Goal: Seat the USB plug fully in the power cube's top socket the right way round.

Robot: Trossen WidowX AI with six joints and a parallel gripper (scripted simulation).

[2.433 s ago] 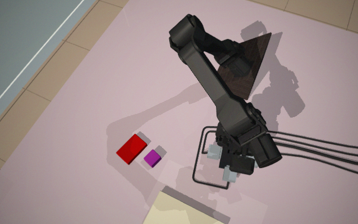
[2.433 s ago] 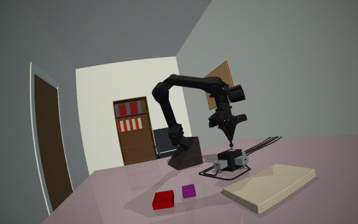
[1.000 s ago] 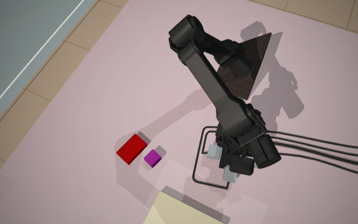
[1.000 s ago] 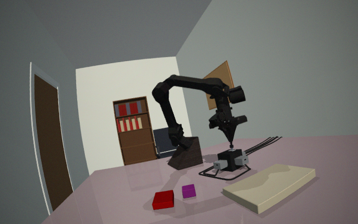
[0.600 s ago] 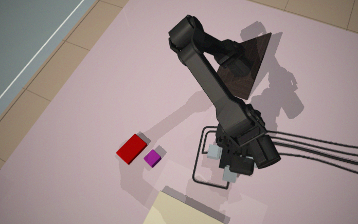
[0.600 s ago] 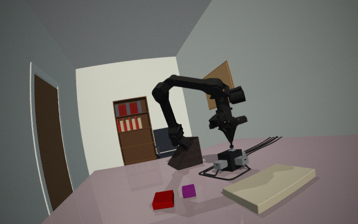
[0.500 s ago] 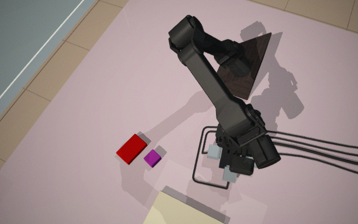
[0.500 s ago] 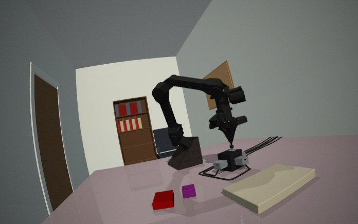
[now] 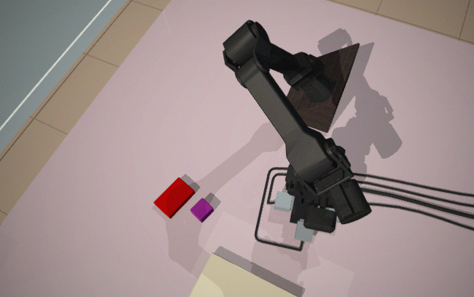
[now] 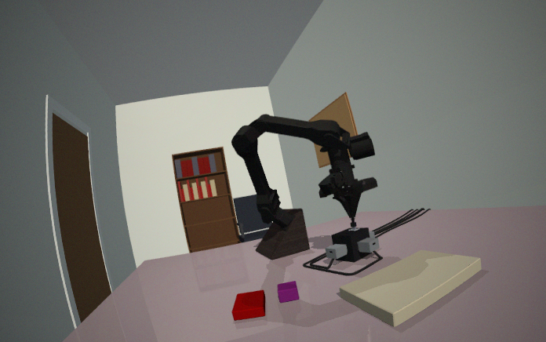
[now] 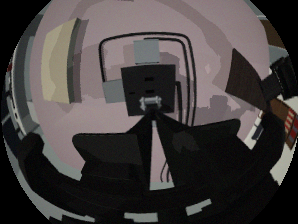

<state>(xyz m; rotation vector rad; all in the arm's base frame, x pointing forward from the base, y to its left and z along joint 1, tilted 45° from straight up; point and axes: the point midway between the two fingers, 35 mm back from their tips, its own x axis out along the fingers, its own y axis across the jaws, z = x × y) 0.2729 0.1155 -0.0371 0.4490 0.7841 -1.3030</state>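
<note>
Now: gripper tip 2 cm above the usb plug. The rest, counted from my gripper tip: purple cube: 13 cm ahead, 26 cm to the right, 10 cm below; beige slab: 29 cm ahead, 6 cm to the right, 10 cm below; red block: 14 cm ahead, 34 cm to the right, 10 cm below.
</note>
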